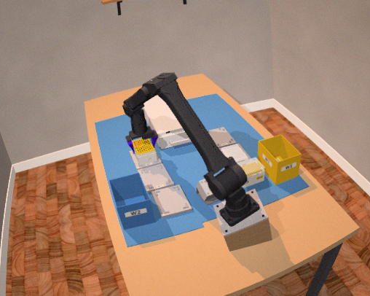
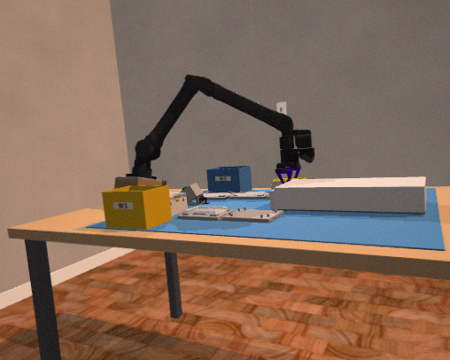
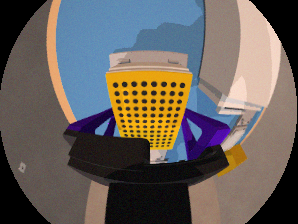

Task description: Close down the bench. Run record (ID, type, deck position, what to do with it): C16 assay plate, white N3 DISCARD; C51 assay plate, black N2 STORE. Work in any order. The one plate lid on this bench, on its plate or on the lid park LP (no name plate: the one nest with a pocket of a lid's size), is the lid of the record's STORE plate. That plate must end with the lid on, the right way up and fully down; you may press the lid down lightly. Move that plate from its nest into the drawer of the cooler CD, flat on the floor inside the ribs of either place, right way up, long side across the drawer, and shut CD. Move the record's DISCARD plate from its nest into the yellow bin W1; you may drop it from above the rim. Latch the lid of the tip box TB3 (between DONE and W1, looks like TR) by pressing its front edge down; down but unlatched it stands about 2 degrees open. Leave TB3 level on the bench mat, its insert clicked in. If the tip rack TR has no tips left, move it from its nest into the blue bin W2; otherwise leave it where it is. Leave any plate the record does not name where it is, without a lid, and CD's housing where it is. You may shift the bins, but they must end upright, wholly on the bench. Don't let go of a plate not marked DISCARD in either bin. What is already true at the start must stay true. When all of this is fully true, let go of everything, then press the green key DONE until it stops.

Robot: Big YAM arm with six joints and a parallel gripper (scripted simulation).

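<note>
My hand is 10 mm to the left of the tip rack TR and 10 mm past it. From my hand the other things lie so: plate lid (200 mm to the right, 100 mm ahead, 30 mm below); name plate N1 (70 mm behind, 40 mm below); black plate (200 mm to the right, 100 mm ahead, 30 mm below).
</note>
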